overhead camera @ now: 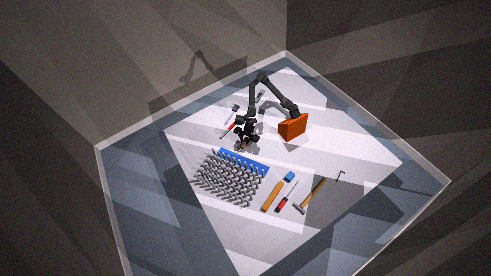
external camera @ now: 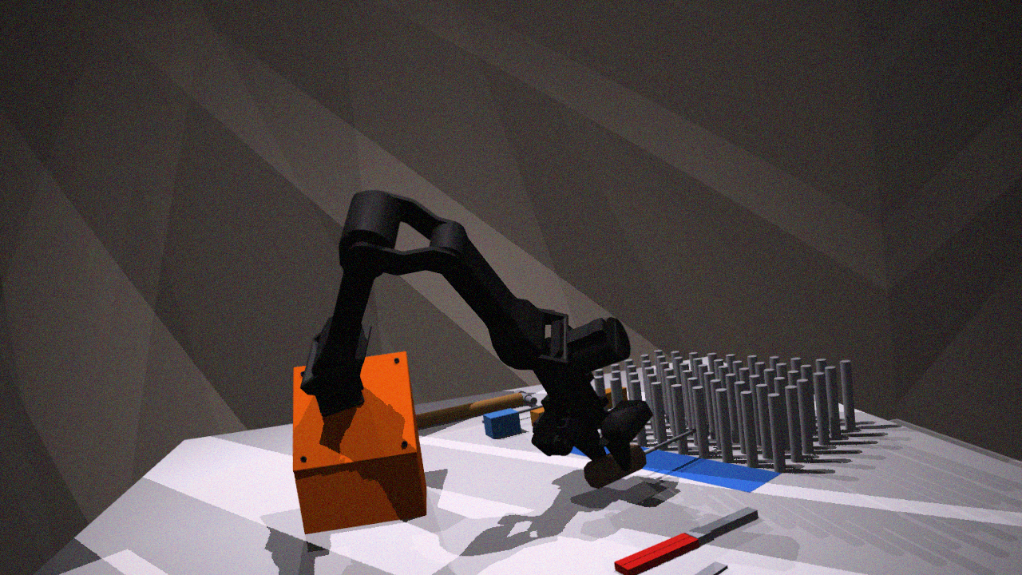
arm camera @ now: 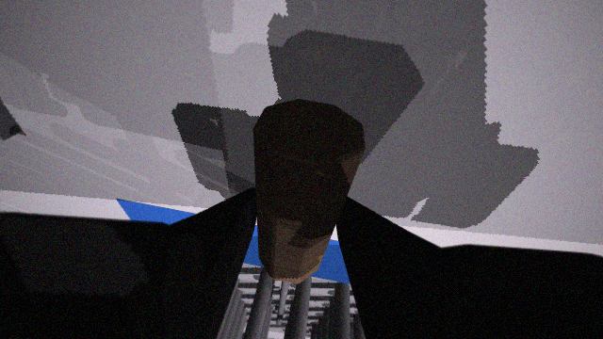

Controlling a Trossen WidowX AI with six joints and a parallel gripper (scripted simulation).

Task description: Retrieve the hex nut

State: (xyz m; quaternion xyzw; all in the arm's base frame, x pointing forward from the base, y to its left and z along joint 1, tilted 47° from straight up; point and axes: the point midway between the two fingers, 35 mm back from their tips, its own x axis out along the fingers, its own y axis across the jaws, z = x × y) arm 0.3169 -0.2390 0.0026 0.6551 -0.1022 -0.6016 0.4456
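The blue taped strip lies 10 cm ahead of my gripper tip, 9 cm to the left of it and 3 cm below it. Also, from my gripper tip: hex nut 27 cm ahead, 11 cm to the left, 3 cm below; orange bar 11 cm ahead, 43 cm to the left, 2 cm below; blue block 6 cm behind, 40 cm to the left, 1 cm below.
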